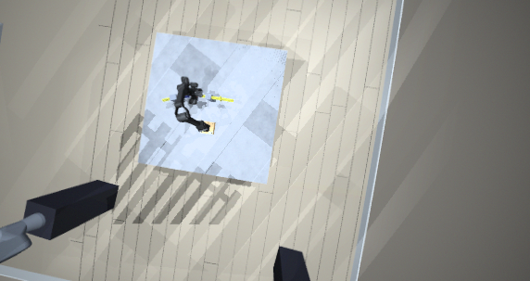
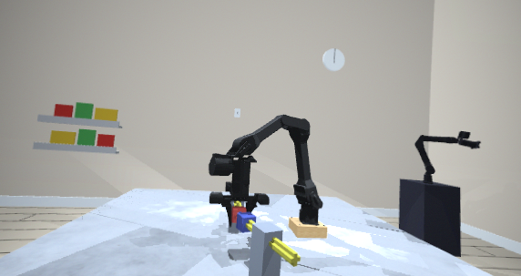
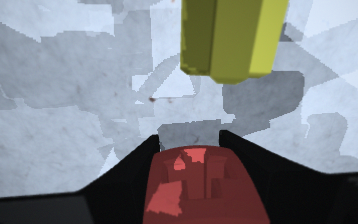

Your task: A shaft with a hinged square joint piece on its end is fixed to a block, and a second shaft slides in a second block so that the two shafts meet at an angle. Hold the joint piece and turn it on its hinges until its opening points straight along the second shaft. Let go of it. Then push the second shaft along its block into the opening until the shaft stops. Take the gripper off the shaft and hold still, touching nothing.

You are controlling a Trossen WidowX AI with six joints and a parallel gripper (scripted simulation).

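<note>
The red joint piece is 10 mm to the left of my gripper tip and 40 mm above it.
</note>
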